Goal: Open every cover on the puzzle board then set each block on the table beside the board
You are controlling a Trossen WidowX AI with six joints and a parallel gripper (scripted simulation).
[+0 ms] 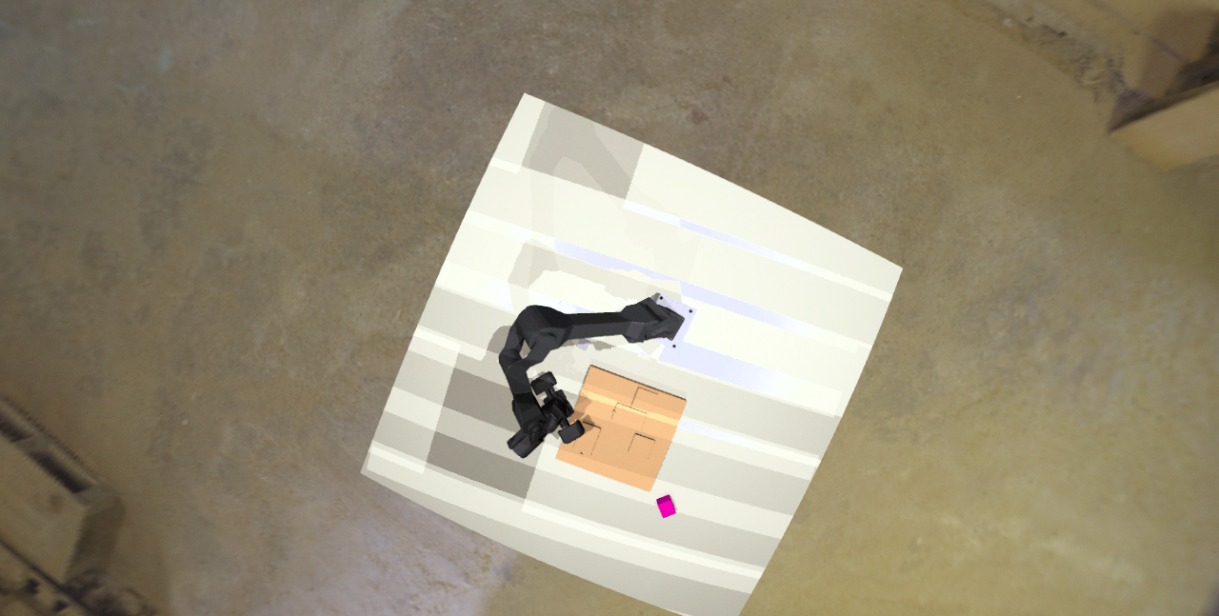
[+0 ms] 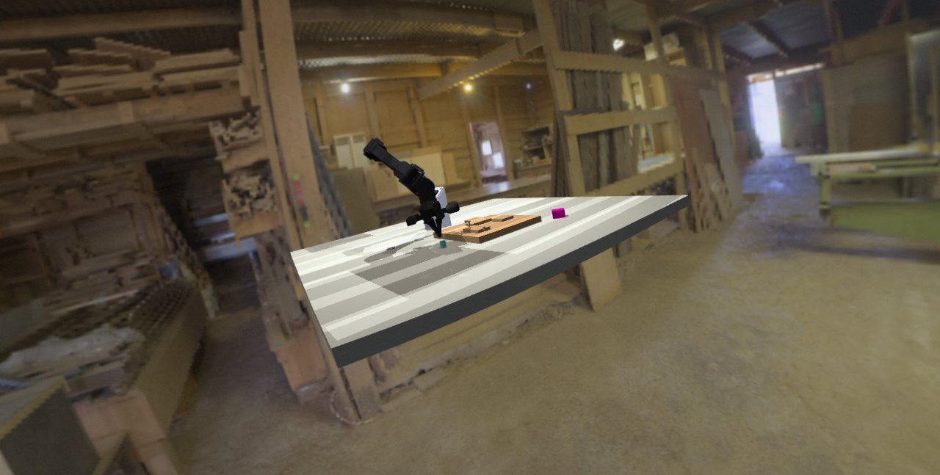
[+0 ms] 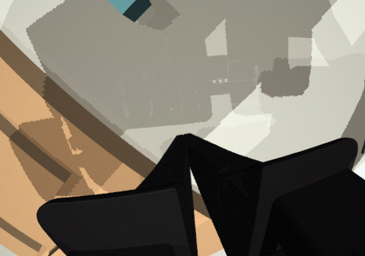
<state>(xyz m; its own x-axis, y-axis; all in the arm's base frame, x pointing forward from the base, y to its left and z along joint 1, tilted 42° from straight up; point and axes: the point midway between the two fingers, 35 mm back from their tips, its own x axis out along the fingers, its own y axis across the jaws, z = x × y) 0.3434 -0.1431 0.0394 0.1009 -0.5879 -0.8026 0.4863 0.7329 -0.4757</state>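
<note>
My gripper tip is now 18 cm to the right of the tan wooden puzzle board and 1 cm past it. The rest, counted from my gripper tip: teal block 8 cm ahead, 3 cm to the right, 1 cm below; then magenta block 42 cm to the left, 15 cm ahead, 1 cm below.
</note>
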